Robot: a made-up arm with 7 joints. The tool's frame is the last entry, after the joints.
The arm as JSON. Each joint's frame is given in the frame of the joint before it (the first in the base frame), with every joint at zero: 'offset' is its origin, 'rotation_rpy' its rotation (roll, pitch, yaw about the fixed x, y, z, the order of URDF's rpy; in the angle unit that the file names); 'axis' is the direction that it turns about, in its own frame. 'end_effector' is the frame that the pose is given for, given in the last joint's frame.
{
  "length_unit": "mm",
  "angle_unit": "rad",
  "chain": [
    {
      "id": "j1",
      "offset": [
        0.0,
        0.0,
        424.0
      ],
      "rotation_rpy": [
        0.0,
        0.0,
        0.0
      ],
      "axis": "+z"
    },
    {
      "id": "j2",
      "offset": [
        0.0,
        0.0,
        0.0
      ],
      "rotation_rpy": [
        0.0,
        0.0,
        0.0
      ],
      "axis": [
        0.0,
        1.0,
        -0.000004
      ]
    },
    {
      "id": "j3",
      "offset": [
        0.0,
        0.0,
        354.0
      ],
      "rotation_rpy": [
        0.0,
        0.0,
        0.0
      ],
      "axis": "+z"
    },
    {
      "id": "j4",
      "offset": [
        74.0,
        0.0,
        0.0
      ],
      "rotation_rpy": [
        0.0,
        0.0,
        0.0
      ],
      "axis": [
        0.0,
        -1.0,
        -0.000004
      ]
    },
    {
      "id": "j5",
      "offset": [
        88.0,
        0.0,
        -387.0
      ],
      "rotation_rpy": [
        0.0,
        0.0,
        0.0
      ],
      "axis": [
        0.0,
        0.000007,
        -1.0
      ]
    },
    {
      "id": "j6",
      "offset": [
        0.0,
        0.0,
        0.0
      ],
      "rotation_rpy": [
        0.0,
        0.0,
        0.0
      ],
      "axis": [
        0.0,
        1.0,
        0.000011
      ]
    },
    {
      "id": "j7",
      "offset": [
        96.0,
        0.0,
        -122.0
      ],
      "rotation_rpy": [
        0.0,
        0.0,
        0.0
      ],
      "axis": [
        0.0,
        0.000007,
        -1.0
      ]
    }
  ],
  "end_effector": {
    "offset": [
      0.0,
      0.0,
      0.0
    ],
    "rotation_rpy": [
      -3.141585,
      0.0,
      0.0
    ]
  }
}
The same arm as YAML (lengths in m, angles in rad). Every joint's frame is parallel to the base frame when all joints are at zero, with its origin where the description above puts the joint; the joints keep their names.
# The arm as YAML. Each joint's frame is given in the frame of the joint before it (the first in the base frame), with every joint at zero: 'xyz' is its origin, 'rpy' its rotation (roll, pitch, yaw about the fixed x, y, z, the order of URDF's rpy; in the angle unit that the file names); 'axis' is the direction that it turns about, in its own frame. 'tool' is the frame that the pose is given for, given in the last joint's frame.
units:
  length: m
  angle: rad
joints:
  - name: j1
    type: revolute
    origin:
      xyz: [0.0, 0.0, 0.424]
      rpy: [0.0, 0.0, 0.0]
    axis: [0.0, 0.0, 1.0]
  - name: j2
    type: revolute
    origin:
      xyz: [0.0, 0.0, 0.0]
      rpy: [0.0, 0.0, 0.0]
    axis: [0.0, 1.0, 0.0]
  - name: j3
    type: revolute
    origin:
      xyz: [0.0, 0.0, 0.354]
      rpy: [0.0, 0.0, 0.0]
    axis: [0.0, 0.0, 1.0]
  - name: j4
    type: revolute
    origin:
      xyz: [0.074, 0.0, 0.0]
      rpy: [0.0, 0.0, 0.0]
    axis: [0.0, -1.0, 0.0]
  - name: j5
    type: revolute
    origin:
      xyz: [0.088, 0.0, -0.387]
      rpy: [0.0, 0.0, 0.0]
    axis: [0.0, 0.0, -1.0]
  - name: j6
    type: revolute
    origin:
      xyz: [0.0, 0.0, 0.0]
      rpy: [0.0, 0.0, 0.0]
    axis: [0.0, 1.0, 0.0]
  - name: j7
    type: revolute
    origin:
      xyz: [0.096, 0.0, -0.122]
      rpy: [0.0, 0.0, 0.0]
    axis: [0.0, 0.0, -1.0]
tool:
  origin:
    xyz: [0.0, 0.0, 0.0]
    rpy: [-3.1416, 0.0, 0.0]

